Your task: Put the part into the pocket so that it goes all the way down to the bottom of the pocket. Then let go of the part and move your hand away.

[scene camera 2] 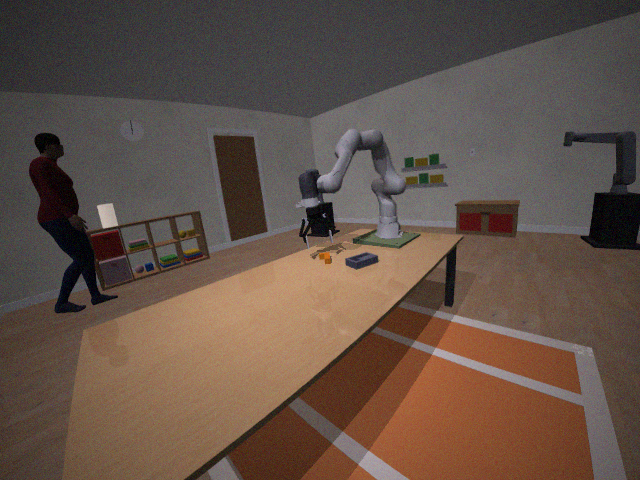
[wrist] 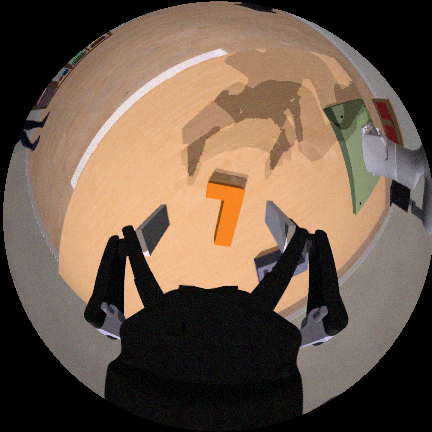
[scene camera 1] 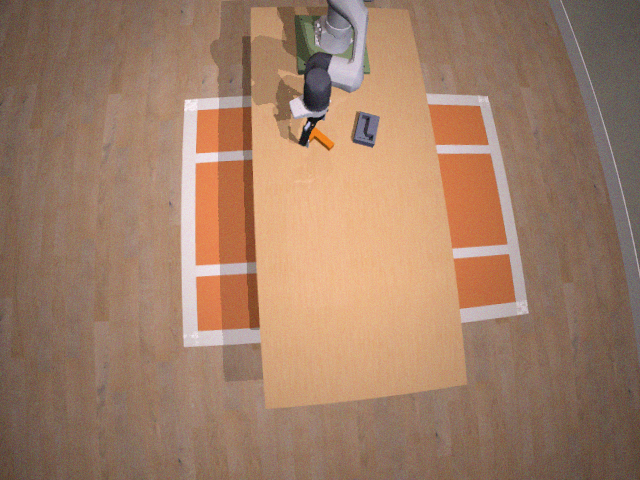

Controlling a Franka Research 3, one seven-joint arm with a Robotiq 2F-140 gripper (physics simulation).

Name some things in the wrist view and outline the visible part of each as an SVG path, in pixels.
The gripper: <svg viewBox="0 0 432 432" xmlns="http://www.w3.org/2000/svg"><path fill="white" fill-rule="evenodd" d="M326 232L316 229L314 233L308 233L307 229L299 227L272 200L266 200L264 222L282 254L271 271L265 273L250 293L238 289L237 285L206 289L182 284L163 293L144 255L151 255L169 226L166 204L160 204L135 230L132 225L122 227L124 238L119 238L116 234L110 236L98 266L93 292L83 313L85 320L110 339L118 338L121 342L120 354L107 365L104 399L126 411L158 423L203 431L252 429L302 415L302 381L296 365L298 349L310 344L323 343L348 323ZM128 256L133 280L144 307L125 319L124 272ZM306 252L309 271L306 316L298 329L273 309L286 289L302 252Z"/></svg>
An orange L-shaped part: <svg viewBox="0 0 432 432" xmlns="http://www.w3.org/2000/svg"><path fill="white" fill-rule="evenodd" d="M208 180L205 197L221 199L213 235L214 244L230 246L245 189L239 185Z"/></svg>
